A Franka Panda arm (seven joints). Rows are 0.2 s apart.
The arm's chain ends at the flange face. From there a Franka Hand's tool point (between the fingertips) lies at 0.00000 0.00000 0.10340 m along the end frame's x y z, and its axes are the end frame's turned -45 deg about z.
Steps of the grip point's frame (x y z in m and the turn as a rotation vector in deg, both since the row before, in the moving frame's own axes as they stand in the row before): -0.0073 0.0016 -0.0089 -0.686 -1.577 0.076; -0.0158 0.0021 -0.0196 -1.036 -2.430 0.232; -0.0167 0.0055 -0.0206 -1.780 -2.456 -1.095; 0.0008 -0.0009 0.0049 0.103 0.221 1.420; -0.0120 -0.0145 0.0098 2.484 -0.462 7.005
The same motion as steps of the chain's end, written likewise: -0.0029 0.0034 -0.0089 -1.600 -0.630 0.076; -0.0079 0.0082 -0.0195 -2.451 -0.986 0.232; -0.0071 0.0103 -0.0205 -2.995 -0.478 -1.095; -0.0002 -0.0008 0.0049 0.229 0.083 1.420; -0.0151 0.0010 0.0099 1.430 -2.083 7.005
